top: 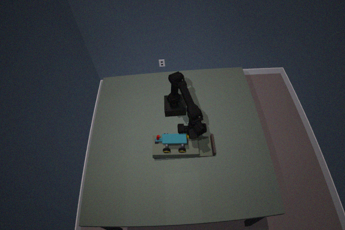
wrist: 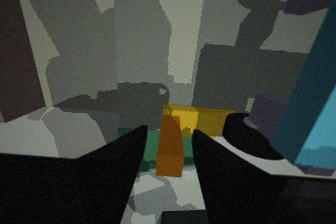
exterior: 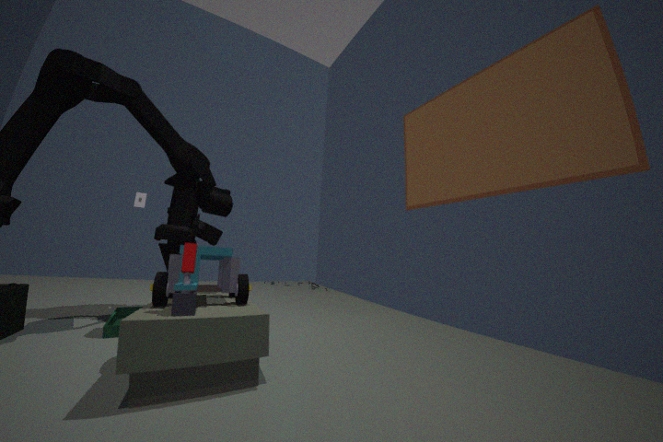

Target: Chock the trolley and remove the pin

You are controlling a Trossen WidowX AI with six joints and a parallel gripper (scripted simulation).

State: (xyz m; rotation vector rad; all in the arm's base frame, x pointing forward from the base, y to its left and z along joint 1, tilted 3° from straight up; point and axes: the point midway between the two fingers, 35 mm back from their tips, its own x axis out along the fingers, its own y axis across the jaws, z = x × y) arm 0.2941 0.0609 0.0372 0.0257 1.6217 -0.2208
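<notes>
Right now the yellow chock is 20 mm to the right of my gripper tip and 10 mm below it. From my gripper tip the other things lie so: blue trolley (40 mm ahead, 130 mm to the right, 20 mm above); then grey ramp (40 mm ahead, 120 mm to the right, 40 mm below); then brown stop bar (80 mm ahead, 140 mm to the left, 60 mm below).
</notes>
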